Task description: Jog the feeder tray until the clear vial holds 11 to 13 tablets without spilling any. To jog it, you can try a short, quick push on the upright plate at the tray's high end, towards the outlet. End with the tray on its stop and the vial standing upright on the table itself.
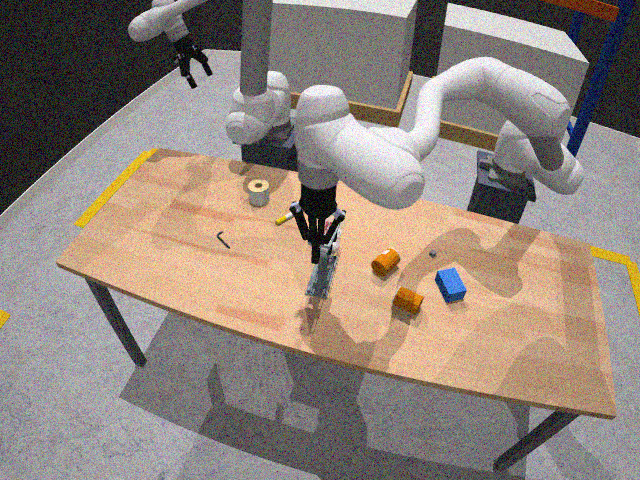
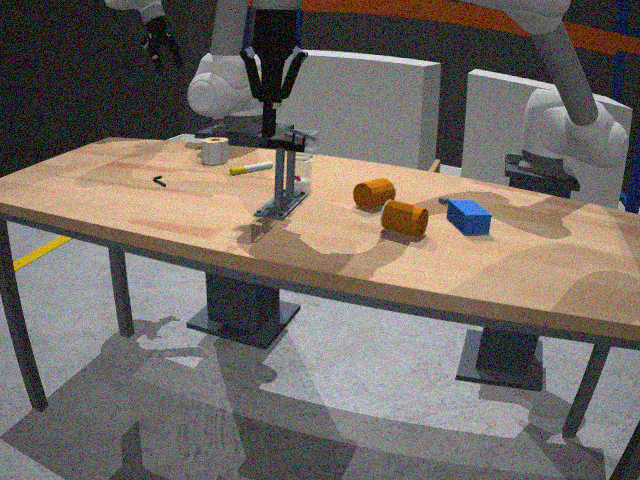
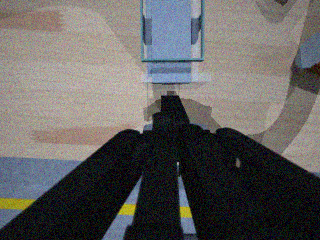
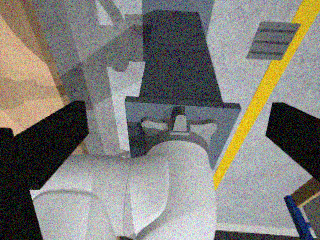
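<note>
My left gripper is in the pictures, and you'd find it in image 1 and image 3. My right gripper is there too, in image 1 and also in image 4. Then there's a feeder tray in the pictures, along with a blue box.
</note>
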